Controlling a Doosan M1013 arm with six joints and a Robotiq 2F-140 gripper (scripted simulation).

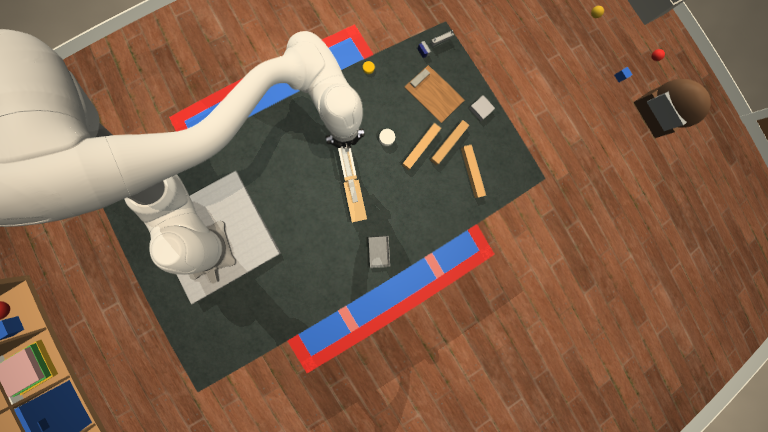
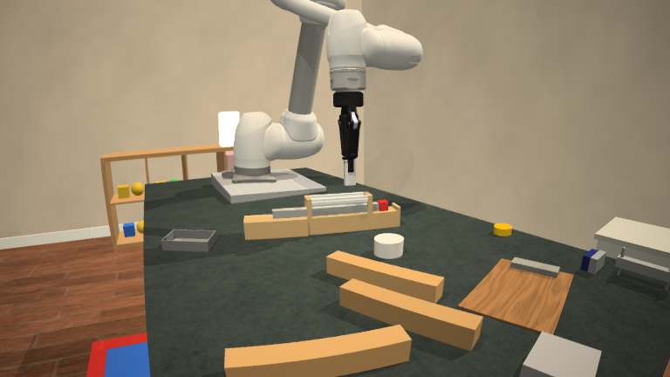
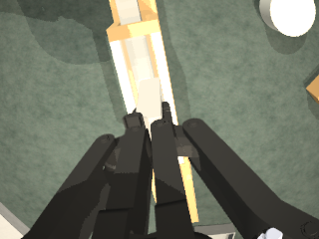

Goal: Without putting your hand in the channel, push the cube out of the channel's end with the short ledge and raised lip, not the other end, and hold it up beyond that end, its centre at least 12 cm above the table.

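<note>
Right now my hand is 100 mm above the red cube, 90 mm to the right of it and 10 mm short of it. The rest, counted from my hand: wooden channel 100 mm below, 30 mm to the right, 10 mm behind; white disc 180 mm ahead, 140 mm below, 20 mm to the left; yellow disc 350 mm to the left, 220 mm ahead, 140 mm below.
</note>
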